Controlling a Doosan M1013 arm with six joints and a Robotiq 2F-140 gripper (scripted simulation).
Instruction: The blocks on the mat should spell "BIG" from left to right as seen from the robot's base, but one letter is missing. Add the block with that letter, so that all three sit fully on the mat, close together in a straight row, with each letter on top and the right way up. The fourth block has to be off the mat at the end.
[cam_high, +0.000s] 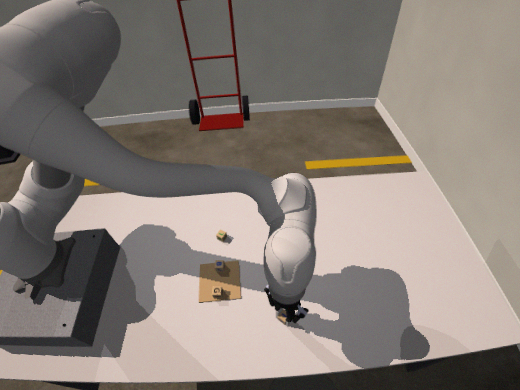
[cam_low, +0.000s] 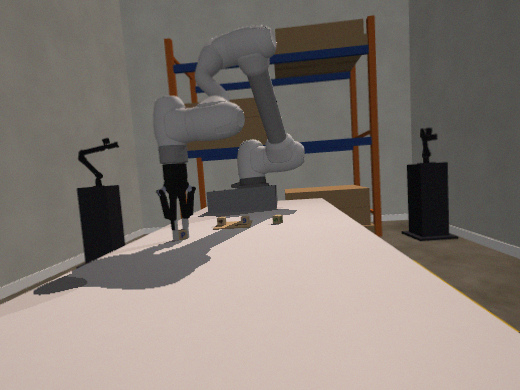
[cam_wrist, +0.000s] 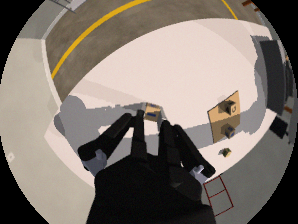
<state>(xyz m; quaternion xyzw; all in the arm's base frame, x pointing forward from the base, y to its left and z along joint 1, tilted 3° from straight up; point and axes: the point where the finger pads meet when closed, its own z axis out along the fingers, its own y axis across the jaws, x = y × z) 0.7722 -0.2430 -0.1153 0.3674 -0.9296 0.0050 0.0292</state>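
Now: the tan mat 19 cm behind my hand, 16 cm to the left of it and 3 cm below it. Round my hand: block marked g (20 cm behind, 11 cm to the left, 1 cm below).
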